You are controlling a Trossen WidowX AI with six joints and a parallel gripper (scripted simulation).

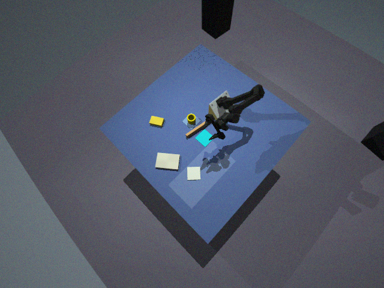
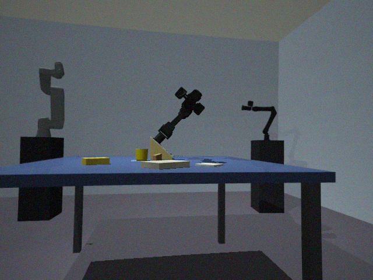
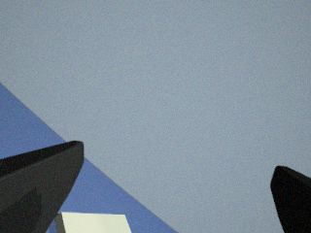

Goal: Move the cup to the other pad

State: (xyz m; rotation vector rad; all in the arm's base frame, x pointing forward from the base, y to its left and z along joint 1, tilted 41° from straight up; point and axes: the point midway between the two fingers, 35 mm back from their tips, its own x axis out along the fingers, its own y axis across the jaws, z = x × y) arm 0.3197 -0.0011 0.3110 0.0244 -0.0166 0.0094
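Right now the yellow cup is 10 cm behind my gripper tip, 28 cm to the right of it and 32 cm below it. From my gripper tip the other things lie so: cream tile: 18 cm ahead, 7 cm to the left, 35 cm below; then orange stick: 9 cm behind, 19 cm to the right, 34 cm below; then cyan pad: 8 cm behind, 9 cm to the right, 36 cm below.
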